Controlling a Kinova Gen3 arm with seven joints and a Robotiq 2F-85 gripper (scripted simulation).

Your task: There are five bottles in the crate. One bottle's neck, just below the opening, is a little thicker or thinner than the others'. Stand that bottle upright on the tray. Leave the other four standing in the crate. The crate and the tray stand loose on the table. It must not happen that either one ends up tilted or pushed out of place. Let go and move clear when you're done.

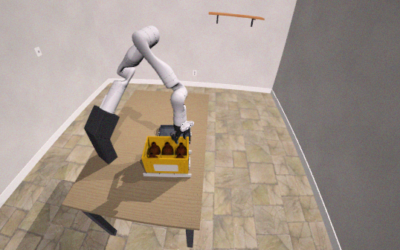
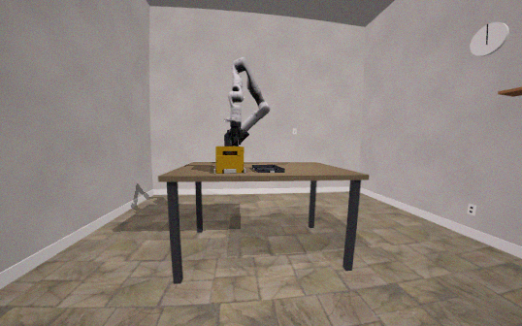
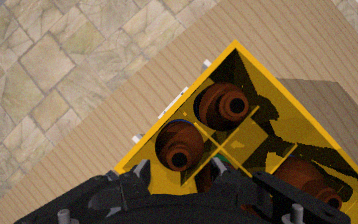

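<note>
The yellow crate lies 120 mm below my hand, 80 mm behind it and 60 mm to the right of it. From my hand the other things lie so: dark grey tray: 230 mm to the left, 190 mm below, 110 mm behind.
</note>
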